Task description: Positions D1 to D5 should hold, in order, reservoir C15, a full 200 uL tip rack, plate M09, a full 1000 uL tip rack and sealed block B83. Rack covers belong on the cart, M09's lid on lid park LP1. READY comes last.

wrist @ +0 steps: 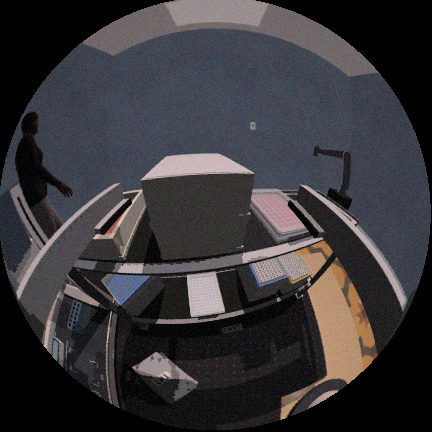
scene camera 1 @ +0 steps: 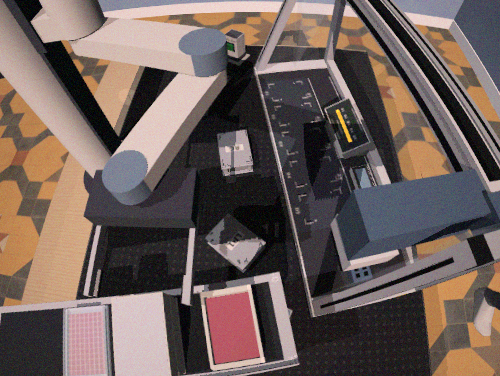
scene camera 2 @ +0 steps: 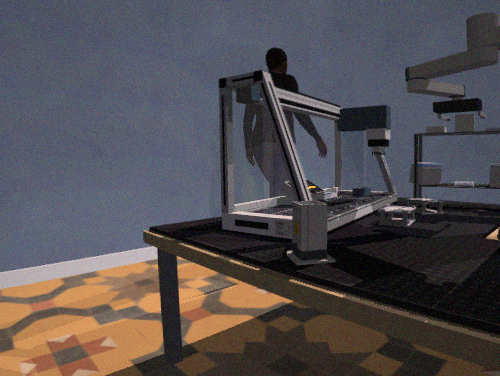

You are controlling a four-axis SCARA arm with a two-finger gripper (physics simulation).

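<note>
My gripper (scene camera 1: 138, 298) (scene camera 2: 462, 118) (wrist: 207, 190) is open and empty, its fingers wide apart, near the cart (scene camera 1: 285, 320) (wrist: 150, 268). In the wrist view, a tall pale box (wrist: 200, 215) shows between the fingers on the cart's top. Beside it are a cream-rimmed red reservoir (scene camera 1: 234, 327) and a pink-welled plate (scene camera 1: 86, 342) (wrist: 280, 212). On the lower shelf are a blue tip rack (wrist: 126, 287), a white plate (wrist: 206, 295), a blue-rimmed rack (wrist: 270, 271) and a yellow-rimmed rack (wrist: 296, 267). The deck (scene camera 1: 292, 125) shows no labware on its marked row. Lid park LP1 (scene camera 1: 236, 243) (wrist: 165, 377) looks bare.
A second pale stand (scene camera 1: 235, 152) lies beyond LP1. A gantry frame with a blue head (scene camera 1: 410, 215) (scene camera 2: 365, 118) stands over the deck, with a screen (scene camera 1: 350, 127) and small blue block (scene camera 1: 362, 273) (wrist: 75, 315). A small device (scene camera 1: 235, 45) (scene camera 2: 310, 230) and a person (scene camera 2: 285, 75) (wrist: 32, 170) also show.
</note>
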